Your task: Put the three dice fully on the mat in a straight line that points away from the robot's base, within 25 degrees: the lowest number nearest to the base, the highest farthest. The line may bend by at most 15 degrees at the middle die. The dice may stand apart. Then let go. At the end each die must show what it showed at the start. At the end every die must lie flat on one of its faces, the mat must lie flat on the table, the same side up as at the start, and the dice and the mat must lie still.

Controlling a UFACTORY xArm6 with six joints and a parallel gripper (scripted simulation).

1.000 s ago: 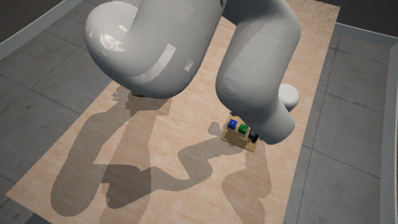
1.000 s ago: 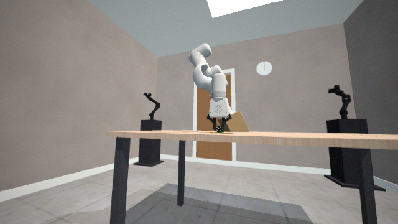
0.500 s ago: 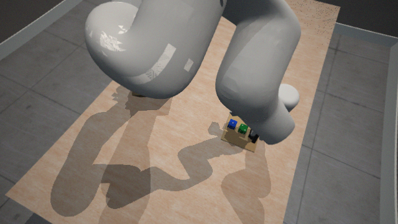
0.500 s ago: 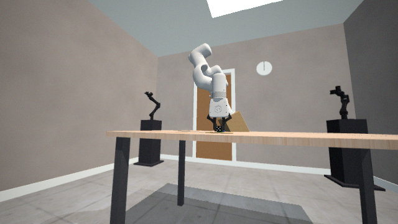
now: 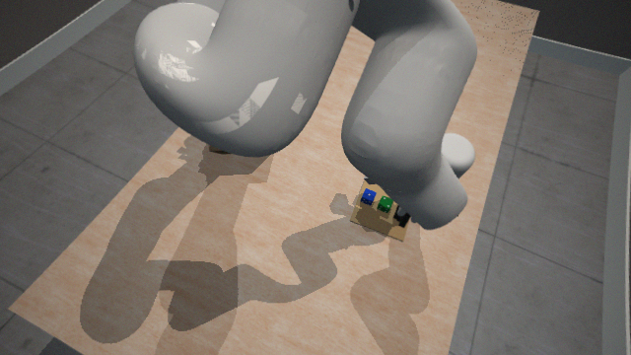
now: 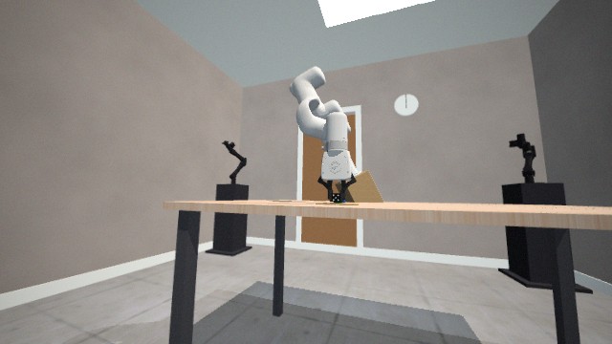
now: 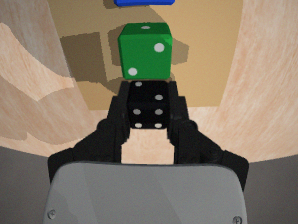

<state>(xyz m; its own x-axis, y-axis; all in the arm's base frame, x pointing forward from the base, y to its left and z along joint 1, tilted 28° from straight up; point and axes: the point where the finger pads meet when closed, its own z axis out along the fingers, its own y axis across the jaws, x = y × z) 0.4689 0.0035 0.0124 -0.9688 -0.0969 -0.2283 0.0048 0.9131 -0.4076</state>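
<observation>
Right now my hand is 1 cm above the black die. The rest, counted from my hand: tan mat (5 cm behind, 3 cm below); green die (5 cm behind, 1 cm below); blue die (9 cm behind, 1 cm below).
</observation>
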